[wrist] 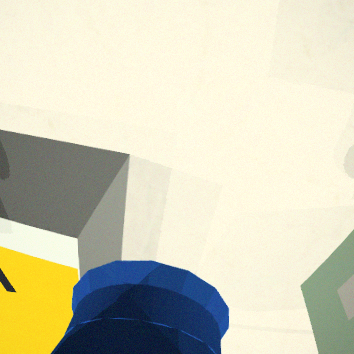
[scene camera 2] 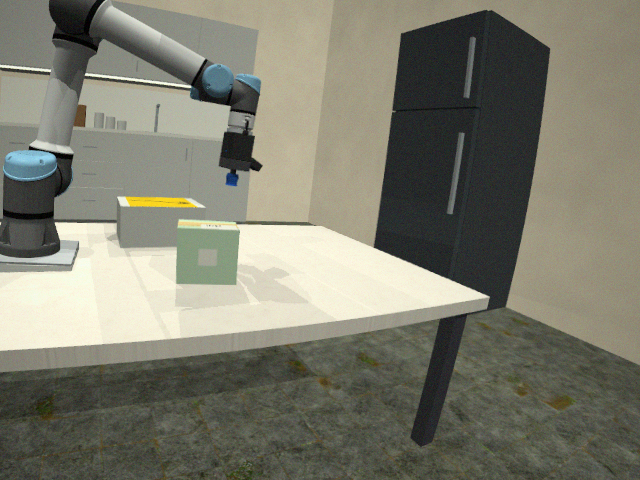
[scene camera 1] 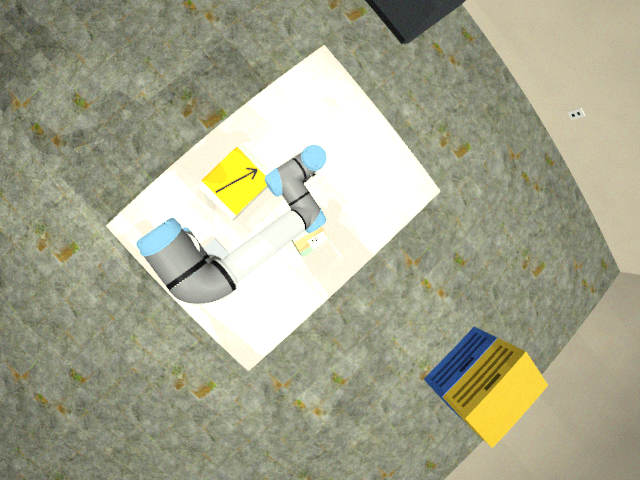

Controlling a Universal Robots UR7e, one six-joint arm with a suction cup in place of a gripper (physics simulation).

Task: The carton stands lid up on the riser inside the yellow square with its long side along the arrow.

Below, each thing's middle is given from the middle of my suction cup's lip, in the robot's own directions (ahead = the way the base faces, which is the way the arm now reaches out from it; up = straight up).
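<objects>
The grey riser [scene camera 2: 142,222] is 15 cm below my suction cup, 16 cm to the left of it and 17 cm behind it. There's a pale green carton [scene camera 2: 207,251] too, and that carton is 22 cm to the right of my suction cup, 15 cm behind it and 14 cm below it.
</objects>
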